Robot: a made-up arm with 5 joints.
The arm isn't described. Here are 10 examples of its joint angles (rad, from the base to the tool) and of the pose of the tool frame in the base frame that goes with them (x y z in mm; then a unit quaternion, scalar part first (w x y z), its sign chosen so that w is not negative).
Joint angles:
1: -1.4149 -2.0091 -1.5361 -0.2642 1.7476
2: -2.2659 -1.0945 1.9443 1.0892 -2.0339
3: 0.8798 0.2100 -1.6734 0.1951 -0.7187
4: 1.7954 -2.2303 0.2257 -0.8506 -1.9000
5: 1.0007 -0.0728 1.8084 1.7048 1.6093
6: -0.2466 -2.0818 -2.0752 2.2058 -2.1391
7: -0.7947 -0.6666 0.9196 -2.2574 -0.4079
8: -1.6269 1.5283 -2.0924 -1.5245 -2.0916
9: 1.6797 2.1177 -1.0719 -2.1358 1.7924
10: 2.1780 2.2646 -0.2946 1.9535 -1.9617
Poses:
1: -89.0 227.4 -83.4 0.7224 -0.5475 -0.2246 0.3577
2: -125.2 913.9 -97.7 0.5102 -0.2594 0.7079 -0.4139
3: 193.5 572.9 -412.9 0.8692 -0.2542 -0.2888 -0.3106
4: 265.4 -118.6 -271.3 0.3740 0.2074 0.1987 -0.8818
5: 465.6 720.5 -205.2 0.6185 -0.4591 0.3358 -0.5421
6: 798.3 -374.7 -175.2 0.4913 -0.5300 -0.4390 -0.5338
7: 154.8 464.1 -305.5 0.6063 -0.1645 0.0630 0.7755
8: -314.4 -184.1 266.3 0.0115 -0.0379 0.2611 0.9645
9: 314.2 -182.6 31.2 0.4449 0.8922 -0.0504 0.0588
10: 866.8 450.2 -135.9 0.4146 -0.4070 -0.8137 0.0171
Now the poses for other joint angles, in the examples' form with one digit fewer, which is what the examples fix.
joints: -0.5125 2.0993 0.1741 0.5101 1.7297
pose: -76 90 -117 0.262 -0.944 -0.202 -0.008
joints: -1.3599 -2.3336 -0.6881 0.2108 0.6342
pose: 141 27 -28 0.421 -0.733 -0.505 -0.174
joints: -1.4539 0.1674 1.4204 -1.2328 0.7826
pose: -9 595 292 0.707 0.291 0.227 0.603
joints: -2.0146 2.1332 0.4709 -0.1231 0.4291
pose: -237 132 -54 0.232 0.318 -0.165 0.904
